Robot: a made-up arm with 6 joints. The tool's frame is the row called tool.
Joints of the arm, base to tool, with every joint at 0 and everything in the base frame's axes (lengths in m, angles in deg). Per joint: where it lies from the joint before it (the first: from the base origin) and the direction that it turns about. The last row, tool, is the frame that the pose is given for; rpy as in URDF.
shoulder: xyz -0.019 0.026 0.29 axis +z
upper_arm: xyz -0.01 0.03 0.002 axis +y
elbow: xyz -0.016 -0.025 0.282 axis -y
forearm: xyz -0.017 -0.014 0 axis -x
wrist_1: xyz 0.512 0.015 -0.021 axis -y
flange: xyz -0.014 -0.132 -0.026 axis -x
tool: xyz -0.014 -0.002 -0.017 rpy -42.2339 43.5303 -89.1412
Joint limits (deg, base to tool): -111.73..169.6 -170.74..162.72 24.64..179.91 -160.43..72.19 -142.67..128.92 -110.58..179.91
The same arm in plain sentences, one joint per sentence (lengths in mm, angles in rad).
The arm has six revolute joints in a row. What follows holds with every joint at zero, and every direction is one of the base frame's.
Joint 1 sits 19 mm along -x and 26 mm along +y and 290 mm along +z from the base frame's origin and turns about +z, from -1.9501 to 2.9601 rad.
Joint 2 sits 10 mm along -x and 30 mm along +y and 2 mm along +z from joint 1 and turns about +y, from -2.98 to 2.84 rad.
Joint 3 sits 16 mm along -x and 25 mm along -y and 282 mm along +z from joint 2 and turns about -y, from 0.43 to 3.14 rad.
Joint 4 sits 17 mm along -x and 14 mm along -y from joint 3 and turns about -x, from -2.8 to 1.26 rad.
Joint 5 sits 512 mm along +x and 15 mm along +y and 21 mm along -z from joint 4 and turns about -y, from -2.4901 to 2.2501 rad.
Joint 6 sits 14 mm along -x and 132 mm along -y and 26 mm along -z from joint 5 and turns about -x, from -1.93 to 3.14 rad.
The tool frame, which is the frame that the pose is given for, sits 14 mm along -x and 2 mm along -y and 17 mm along -z from joint 6; its axes are the base frame's turned by roll -0.7371, pitch 0.7597 and yaw -1.5558 rad (as in URDF: about the fixed x, then y, then z).

